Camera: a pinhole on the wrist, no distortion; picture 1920 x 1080 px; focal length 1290.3 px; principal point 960.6 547.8 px. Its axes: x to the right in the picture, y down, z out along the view. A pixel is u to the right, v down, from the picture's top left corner.
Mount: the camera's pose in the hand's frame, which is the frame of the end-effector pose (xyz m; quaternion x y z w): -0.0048 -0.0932 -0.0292 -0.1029 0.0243 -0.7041 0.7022
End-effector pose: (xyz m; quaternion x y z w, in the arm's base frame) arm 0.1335 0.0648 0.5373 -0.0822 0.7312 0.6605 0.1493
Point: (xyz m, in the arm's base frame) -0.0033 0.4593 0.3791
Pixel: 1005 940
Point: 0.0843 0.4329 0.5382
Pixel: 624 569
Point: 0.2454 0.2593 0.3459
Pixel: 1677 176
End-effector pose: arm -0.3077 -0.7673 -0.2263 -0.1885 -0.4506 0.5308 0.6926
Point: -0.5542 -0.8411 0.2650
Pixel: 1511 672
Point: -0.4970 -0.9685 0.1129
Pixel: 1537 172
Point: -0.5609 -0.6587 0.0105
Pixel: 750 996
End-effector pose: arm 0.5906 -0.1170 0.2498 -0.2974 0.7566 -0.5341 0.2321
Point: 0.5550 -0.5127 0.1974
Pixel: outside the picture
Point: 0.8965 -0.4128 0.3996
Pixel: 1789 260
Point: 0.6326 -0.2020 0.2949
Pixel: 849 718
